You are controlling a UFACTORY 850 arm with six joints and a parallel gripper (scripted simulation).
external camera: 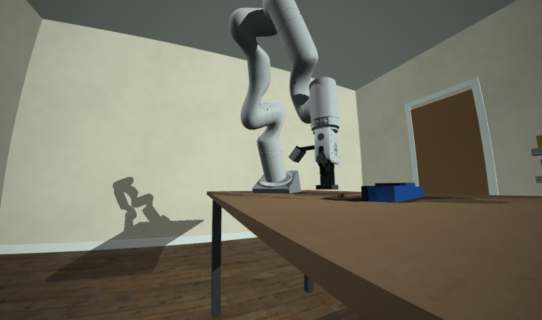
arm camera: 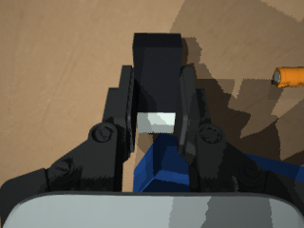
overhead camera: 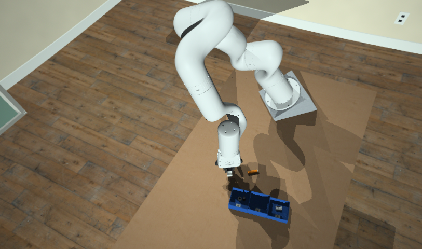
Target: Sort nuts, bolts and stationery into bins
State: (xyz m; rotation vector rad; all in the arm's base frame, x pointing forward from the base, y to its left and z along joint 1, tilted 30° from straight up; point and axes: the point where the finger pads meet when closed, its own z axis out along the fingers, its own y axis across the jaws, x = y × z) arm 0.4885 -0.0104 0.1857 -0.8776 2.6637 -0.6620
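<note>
Right now my hand is 180 mm to the right of the blue bin, 90 mm short of it and 30 mm above it. From my hand the other things lie so: black-and-white block (20 mm below, 10 mm ahead); nut (100 mm to the left, 100 mm ahead, 40 mm below); orange cylinder (100 mm to the left, 50 mm below, 50 mm behind).
</note>
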